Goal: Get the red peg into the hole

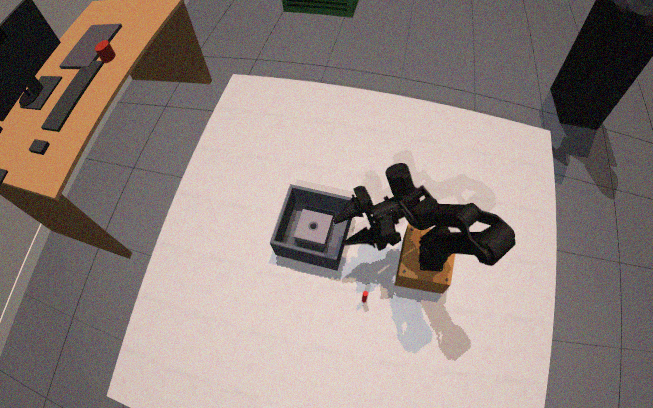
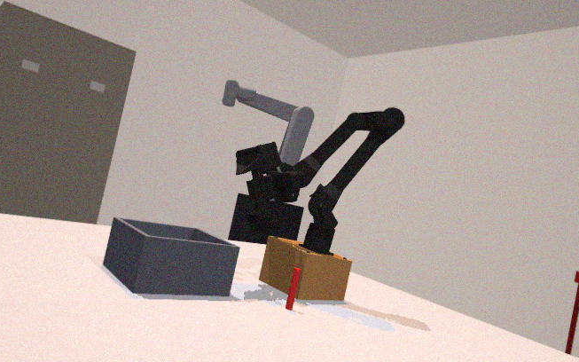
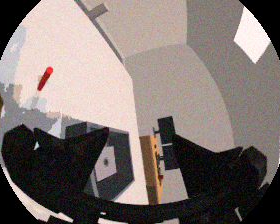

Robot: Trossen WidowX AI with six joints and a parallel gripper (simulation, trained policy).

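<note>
The red peg lies 160 mm below my gripper tip, 120 mm to the left of it and 80 mm behind it. The rest, counted from my gripper tip: dark grey box 170 mm below, 80 mm ahead, 70 mm to the right; then light grey plate 150 mm below, 80 mm ahead, 70 mm to the right.
</note>
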